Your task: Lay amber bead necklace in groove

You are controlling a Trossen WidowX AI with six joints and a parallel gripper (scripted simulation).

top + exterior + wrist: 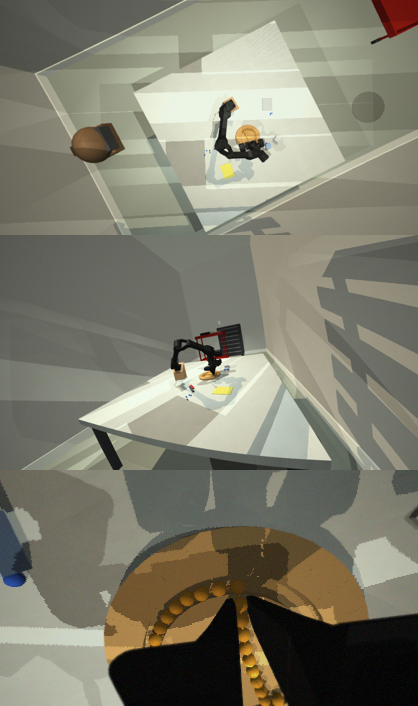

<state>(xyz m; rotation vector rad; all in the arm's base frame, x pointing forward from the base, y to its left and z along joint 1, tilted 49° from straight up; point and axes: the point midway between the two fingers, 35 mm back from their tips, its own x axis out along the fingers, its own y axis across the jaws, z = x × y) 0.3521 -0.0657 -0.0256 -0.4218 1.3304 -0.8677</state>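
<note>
Right now my gripper tip is 50 mm past the round bead board, 20 mm to the right of it and 10 mm above it. From my gripper tip the other things lie so: light blue cube: 100 mm ahead, 130 mm to the left, 10 mm below; red-handled tool: 140 mm behind, 210 mm to the right, 10 mm below; white cube: 90 mm ahead, 220 mm to the left.
</note>
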